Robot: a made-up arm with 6 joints. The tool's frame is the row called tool. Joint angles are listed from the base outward. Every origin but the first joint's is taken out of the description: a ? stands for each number. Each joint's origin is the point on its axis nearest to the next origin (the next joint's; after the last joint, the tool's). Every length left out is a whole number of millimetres.
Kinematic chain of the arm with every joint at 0, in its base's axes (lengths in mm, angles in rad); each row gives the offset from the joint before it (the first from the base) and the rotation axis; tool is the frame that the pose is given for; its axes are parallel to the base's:
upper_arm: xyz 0 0 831 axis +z
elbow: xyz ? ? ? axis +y
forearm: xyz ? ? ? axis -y
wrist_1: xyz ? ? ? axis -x
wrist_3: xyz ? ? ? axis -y
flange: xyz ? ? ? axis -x
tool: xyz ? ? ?
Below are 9 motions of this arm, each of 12 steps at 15 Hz.
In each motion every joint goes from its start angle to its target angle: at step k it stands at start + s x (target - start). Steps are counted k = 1, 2, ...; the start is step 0. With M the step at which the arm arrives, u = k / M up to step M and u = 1 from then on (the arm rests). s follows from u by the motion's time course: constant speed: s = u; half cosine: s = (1 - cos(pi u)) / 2; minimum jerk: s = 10 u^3 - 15 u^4 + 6 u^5.
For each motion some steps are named. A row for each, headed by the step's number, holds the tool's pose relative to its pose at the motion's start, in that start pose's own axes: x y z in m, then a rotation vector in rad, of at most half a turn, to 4 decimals.
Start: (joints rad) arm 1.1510 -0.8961 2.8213 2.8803 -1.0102 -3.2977
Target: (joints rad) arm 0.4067 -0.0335 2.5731 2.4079 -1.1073 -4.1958
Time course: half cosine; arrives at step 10
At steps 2, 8, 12:
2: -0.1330 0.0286 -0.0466 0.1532 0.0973 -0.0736
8: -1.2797 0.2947 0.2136 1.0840 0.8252 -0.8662
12: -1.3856 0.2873 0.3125 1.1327 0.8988 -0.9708

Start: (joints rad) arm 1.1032 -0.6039 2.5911 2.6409 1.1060 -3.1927
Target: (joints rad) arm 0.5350 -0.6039 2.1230 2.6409 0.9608 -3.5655
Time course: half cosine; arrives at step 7
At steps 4, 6, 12:
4: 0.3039 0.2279 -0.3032 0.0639 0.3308 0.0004
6: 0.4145 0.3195 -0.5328 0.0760 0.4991 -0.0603
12: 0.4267 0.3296 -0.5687 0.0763 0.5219 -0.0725

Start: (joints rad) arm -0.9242 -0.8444 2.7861 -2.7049 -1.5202 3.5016
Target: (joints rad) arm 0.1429 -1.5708 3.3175 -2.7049 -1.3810 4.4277
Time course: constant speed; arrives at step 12
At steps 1, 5, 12:
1: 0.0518 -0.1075 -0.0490 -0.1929 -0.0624 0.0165
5: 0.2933 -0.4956 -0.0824 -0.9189 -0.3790 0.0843
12: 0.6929 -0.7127 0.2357 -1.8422 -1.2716 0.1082

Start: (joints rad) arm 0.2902 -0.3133 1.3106 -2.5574 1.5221 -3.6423
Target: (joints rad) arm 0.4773 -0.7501 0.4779 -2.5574 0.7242 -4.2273
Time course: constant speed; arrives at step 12
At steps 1, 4, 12:
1: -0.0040 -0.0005 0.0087 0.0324 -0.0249 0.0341
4: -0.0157 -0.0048 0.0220 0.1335 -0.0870 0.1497
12: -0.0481 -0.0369 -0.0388 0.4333 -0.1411 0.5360

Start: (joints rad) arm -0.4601 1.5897 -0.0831 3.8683 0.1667 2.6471
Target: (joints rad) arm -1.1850 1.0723 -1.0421 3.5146 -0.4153 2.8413
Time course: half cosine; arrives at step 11
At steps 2, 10, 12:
2: -0.0197 -0.0507 -0.0505 0.0649 -0.0026 0.0466
10: -0.2814 -0.3111 -0.7671 0.8749 -0.1326 0.3716
12: -0.2881 -0.3097 -0.7838 0.8939 -0.1360 0.3741

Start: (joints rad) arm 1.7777 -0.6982 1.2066 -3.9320 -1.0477 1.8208
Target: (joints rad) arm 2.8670 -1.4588 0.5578 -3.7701 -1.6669 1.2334
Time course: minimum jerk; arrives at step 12
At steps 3, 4, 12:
3: 0.0892 0.1023 0.0744 0.0866 -0.1072 0.0773
4: 0.1687 0.2089 0.1722 0.1676 -0.2146 0.1633
12: 0.1086 0.9182 1.2668 0.4402 -0.8785 0.9667

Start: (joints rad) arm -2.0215 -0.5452 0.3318 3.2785 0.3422 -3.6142
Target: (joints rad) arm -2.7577 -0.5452 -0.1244 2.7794 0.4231 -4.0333
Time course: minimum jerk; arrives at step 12
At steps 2, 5, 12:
2: 0.0070 -0.0098 -0.0130 0.0177 0.0120 -0.0227
5: 0.0515 -0.1216 -0.1168 0.1938 0.0812 -0.2403
12: 0.0078 -0.4455 -0.2631 0.6626 -0.0215 -0.7375

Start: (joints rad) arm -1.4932 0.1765 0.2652 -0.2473 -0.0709 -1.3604
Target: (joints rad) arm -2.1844 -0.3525 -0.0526 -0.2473 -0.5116 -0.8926
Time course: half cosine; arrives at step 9
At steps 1, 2, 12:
1: -0.0171 0.0067 0.0262 -0.0146 -0.0178 -0.0060
2: -0.0697 0.0246 0.0978 -0.0559 -0.0685 -0.0247
12: -0.7360 0.0772 0.4549 -0.4060 -0.5348 -0.3255

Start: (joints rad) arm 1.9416 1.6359 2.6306 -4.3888 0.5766 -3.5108
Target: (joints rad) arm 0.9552 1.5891 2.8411 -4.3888 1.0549 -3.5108
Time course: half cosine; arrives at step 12
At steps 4, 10, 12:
4: -0.2046 0.0532 0.2705 -0.1815 -0.0601 -0.0938
10: -0.8626 0.4092 0.6929 -0.6301 -0.2250 -0.4831
12: -0.9272 0.4553 0.7072 -0.6679 -0.2425 -0.5313

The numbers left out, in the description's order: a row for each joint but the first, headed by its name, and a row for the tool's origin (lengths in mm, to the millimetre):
elbow: 178 0 0
forearm: 0 0 946
wrist_1: 752 0 206
wrist_3: 0 0 0
flange: 267 0 0
tool: 0 0 0

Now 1 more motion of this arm.
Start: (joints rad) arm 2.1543 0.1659 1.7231 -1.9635 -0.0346 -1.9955
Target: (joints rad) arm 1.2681 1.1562 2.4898 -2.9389 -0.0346 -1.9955
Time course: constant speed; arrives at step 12
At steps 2, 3, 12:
2: -0.0332 0.1681 0.0921 0.0160 -0.0189 0.0318
3: -0.0601 0.2599 0.1186 0.0239 -0.0247 0.0499
12: -0.5591 0.9579 -0.2288 0.0916 0.0535 0.2219

